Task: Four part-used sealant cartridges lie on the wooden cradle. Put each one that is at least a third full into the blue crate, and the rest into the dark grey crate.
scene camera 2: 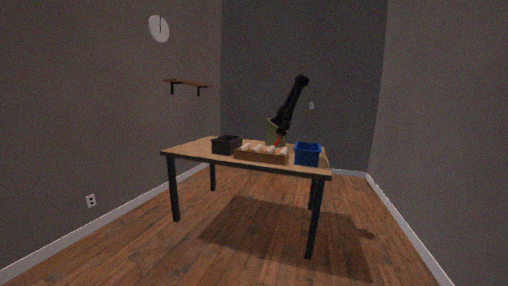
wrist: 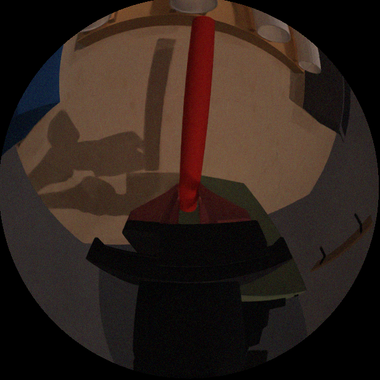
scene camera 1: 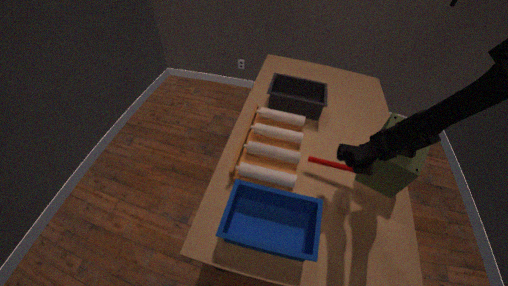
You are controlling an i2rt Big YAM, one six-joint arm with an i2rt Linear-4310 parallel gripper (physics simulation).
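Places are measured from the arm's base along level axes (x up, y back, z right), in millimetres.
Pixels of known places: gripper, fingertip midpoint: (scene camera 2: 278, 141) (scene camera 1: 355, 170); arm's base, link origin: (scene camera 2: 275, 123).
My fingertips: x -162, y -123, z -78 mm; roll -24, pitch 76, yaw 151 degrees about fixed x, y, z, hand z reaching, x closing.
For each thing: its middle in the pictures, then the offset to it from my fingertips. Level surfaces: height alone.
- red rod, body centre: (scene camera 1: 334, 165) (scene camera 2: 276, 143) dx -7, dy -86, dz -2 mm
- wooden cradle, body centre: (scene camera 1: 271, 144) (scene camera 2: 262, 153) dx -40, dy -361, dz +22 mm
- blue crate, body centre: (scene camera 1: 270, 223) (scene camera 2: 306, 153) dx -18, dy -255, dz -313 mm
- dark grey crate, body centre: (scene camera 1: 296, 96) (scene camera 2: 227, 144) dx -18, dy -333, dz +373 mm
- table, surface height: dx -78 mm
My gripper (wrist: 188, 187) is shut on a red rod (scene camera 1: 330, 163) (scene camera 2: 278, 140) (wrist: 197, 105) and holds it above the table, its free end toward the cradle's open-end side. In scene camera 1, four white cartridges (scene camera 1: 282, 117) (scene camera 1: 278, 134) (scene camera 1: 273, 152) (scene camera 1: 268, 175) lie side by side on the wooden cradle (scene camera 2: 261, 156). The wrist view shows their near ends, and the rod's tip overlaps the cradle edge below one cartridge (wrist: 194, 5). How full they are cannot be seen. The blue crate (scene camera 1: 270, 220) (scene camera 2: 307, 155) and the dark grey crate (scene camera 1: 297, 102) (scene camera 2: 226, 146) look empty in scene camera 1.
The blue crate stands beside one end of the cradle, the dark grey crate beside the other. A green block (scene camera 1: 387, 177) (scene camera 2: 270, 132) stands on the table (scene camera 1: 350, 95) beneath the arm. A shelf (scene camera 2: 187, 82) and a clock (scene camera 2: 159, 28) are on the wall.
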